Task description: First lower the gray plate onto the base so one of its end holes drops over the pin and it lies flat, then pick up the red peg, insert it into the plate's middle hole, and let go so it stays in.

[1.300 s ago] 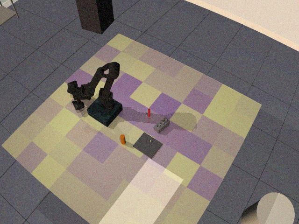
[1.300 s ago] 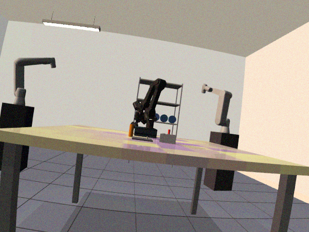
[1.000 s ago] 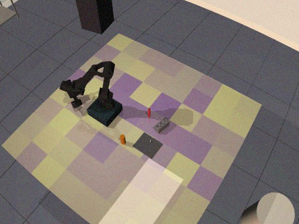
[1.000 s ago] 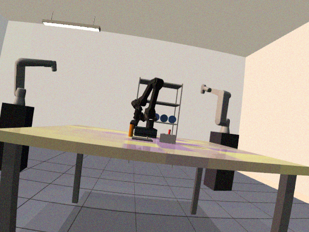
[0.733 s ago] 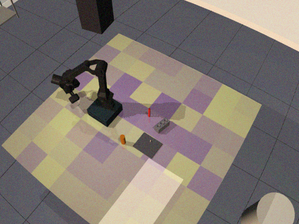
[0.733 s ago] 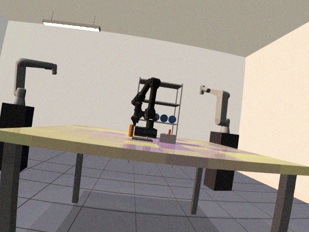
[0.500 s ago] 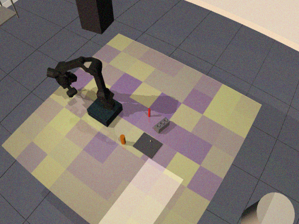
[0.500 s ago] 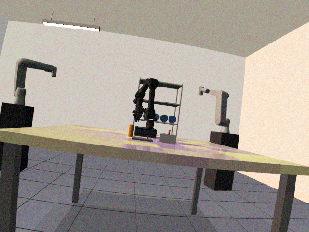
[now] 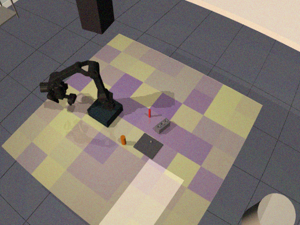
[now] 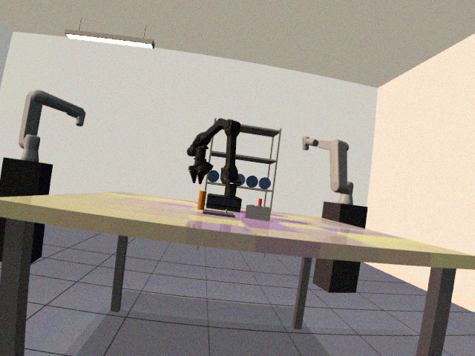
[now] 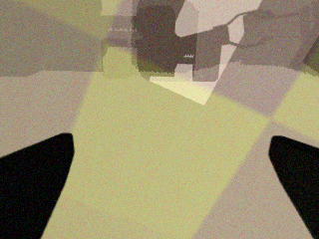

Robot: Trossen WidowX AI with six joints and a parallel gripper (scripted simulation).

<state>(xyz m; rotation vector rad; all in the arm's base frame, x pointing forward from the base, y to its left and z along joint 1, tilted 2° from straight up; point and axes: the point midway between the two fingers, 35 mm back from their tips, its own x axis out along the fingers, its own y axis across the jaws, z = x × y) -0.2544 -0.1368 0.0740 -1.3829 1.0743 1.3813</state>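
Now: the gray plate 620 mm ahead of my gripper tip, 170 mm to the left of it and 70 mm below it. From my gripper tip the other things lie so: dark flat base: 590 mm ahead, 30 mm to the left, 100 mm below; orange cylinder: 440 mm ahead, 30 mm to the right, 70 mm below; red peg: 510 mm ahead, 210 mm to the left, 70 mm below.
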